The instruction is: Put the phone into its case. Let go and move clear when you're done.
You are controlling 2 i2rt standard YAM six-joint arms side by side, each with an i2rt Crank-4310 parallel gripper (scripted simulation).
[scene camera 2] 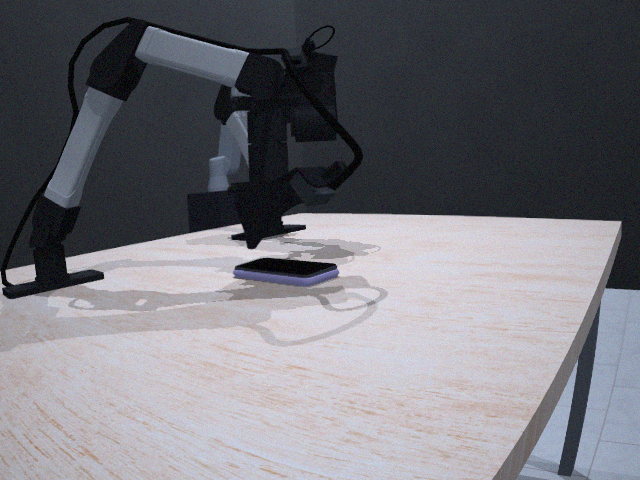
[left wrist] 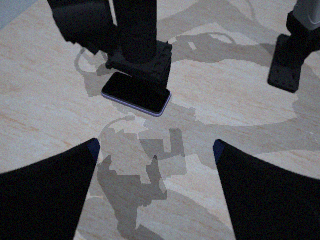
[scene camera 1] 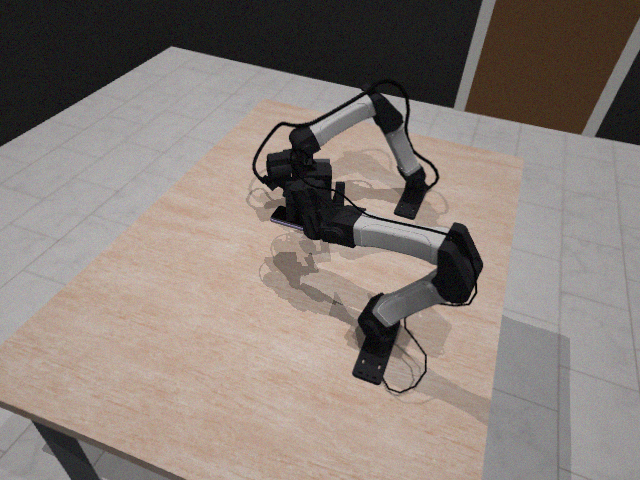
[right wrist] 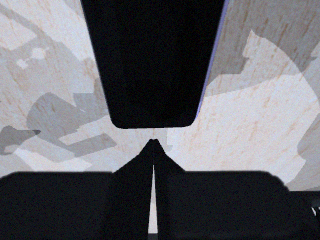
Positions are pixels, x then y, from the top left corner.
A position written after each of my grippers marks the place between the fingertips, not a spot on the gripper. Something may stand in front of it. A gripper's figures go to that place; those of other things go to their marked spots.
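My right gripper [scene camera 2: 251, 249] is 0.79 m from the lens. I see a black phone [scene camera 2: 294, 268] that is 0.72 m from the lens, and a purple phone case [scene camera 2: 314, 280] that is 0.69 m from the lens.
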